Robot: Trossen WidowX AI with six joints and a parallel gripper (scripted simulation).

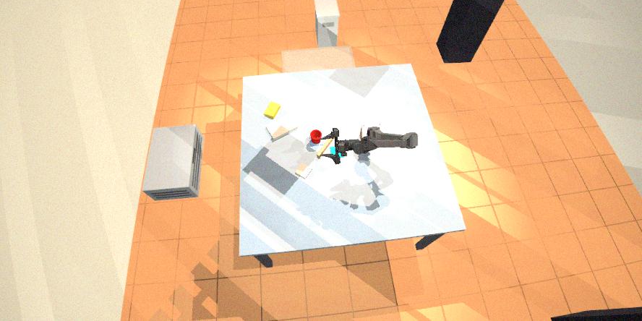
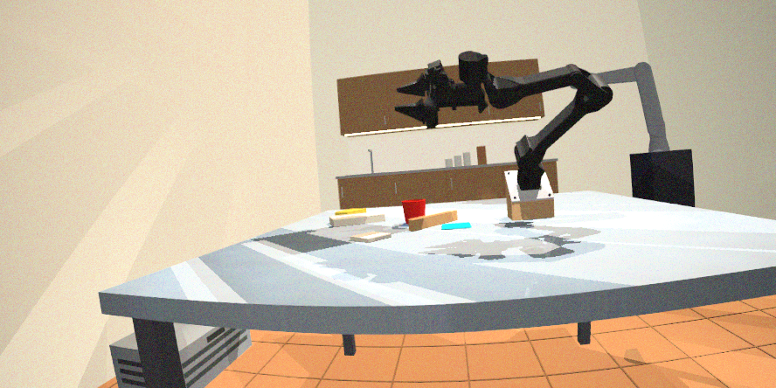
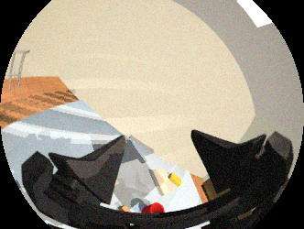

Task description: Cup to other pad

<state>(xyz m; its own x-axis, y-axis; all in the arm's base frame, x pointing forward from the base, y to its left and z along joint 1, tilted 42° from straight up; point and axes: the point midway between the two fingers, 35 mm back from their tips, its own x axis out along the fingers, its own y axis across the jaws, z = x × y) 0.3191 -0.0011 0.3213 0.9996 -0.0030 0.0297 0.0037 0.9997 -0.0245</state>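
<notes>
Right now the red cup is 10 mm ahead of my gripper tip, 250 mm to the right of it and 310 mm below it. Also, from my gripper tip: wooden stick (60 mm behind, 200 mm to the right, 340 mm below); then cyan pad (120 mm behind, 150 mm to the right, 360 mm below); then small tan piece (100 mm ahead, 30 mm to the right, 340 mm below).
</notes>
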